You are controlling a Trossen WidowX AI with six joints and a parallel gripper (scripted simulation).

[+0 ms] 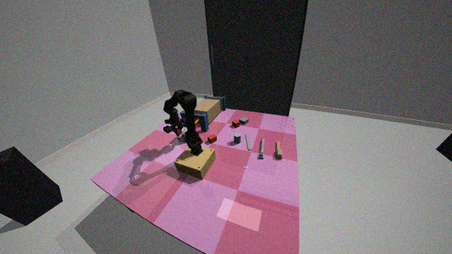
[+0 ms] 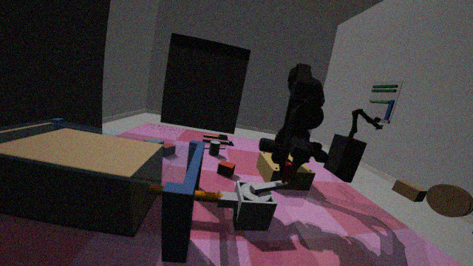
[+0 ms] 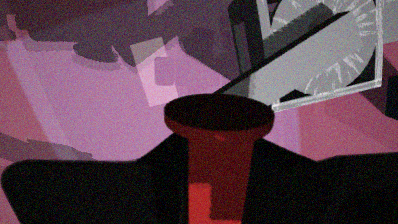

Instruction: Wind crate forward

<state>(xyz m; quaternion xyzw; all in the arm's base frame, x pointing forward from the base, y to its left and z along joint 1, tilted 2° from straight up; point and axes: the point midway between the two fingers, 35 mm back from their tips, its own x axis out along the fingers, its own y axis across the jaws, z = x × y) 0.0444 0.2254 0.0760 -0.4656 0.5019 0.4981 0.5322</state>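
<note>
Now: gripper tip 3 cm short of the red-knobbed winch handle, 2 cm to the right of it and 1 cm above it. Round my gripper tip: blue steel frame: 24 cm ahead, 8 cm to the left, 1 cm below; then red knob: 2 cm above; then grey hand winch: 7 cm ahead, 4 cm to the left, 9 cm below.
</note>
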